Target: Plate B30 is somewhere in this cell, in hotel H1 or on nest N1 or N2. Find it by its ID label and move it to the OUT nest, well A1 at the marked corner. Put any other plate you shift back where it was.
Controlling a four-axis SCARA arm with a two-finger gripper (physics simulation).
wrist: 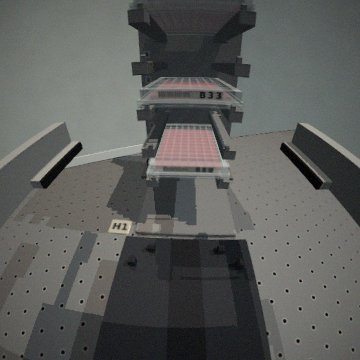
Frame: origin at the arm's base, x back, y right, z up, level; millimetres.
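Seen in the pictures: gripper, between the fingertips: [180, 130].
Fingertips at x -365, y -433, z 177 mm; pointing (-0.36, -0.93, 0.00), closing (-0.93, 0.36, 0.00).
Offsets run from my fingertips to a thing's top centre. "spot": to the spot under its first point. Level surfaces: height alone.
Hotel H1 @(spot: dx +15, dy -40, dz +37 mm) [141, 68] stands ahead in the wrist view, with its shelf brackets facing me. A clear-lidded pink plate labelled B33 @(dx -44, dy -88, dz +21 mm) [190, 95] lies on a middle shelf. A lower pink plate @(dx -44, dy -88, dz -50 mm) [189, 147] lies on the bottom brackets; its front label is shaded and too small to read surely. A further plate @(dx -44, dy -88, dz +92 mm) [192, 19] shows dimly from below at the top edge, its label hidden. The bracket pair between the top plate and B33 carries no plate. My gripper [180, 130] is open and empty, its fingers wide apart to either side of the hotel. Nests N1, N2 and OUT do not show.
A dark block @(dx +31, dy +87, dz -94 mm) [180, 300] with small pegs stands in the lower middle, in front of the hotel. The H1 tag @(dx +68, dy -75, dz -164 mm) [120, 226] lies on the perforated deck @(dz -164 mm) [310, 280] at the hotel's base @(spot: dx -74, dy -44, dz -156 mm) [215, 212]. A plain wall rises behind.
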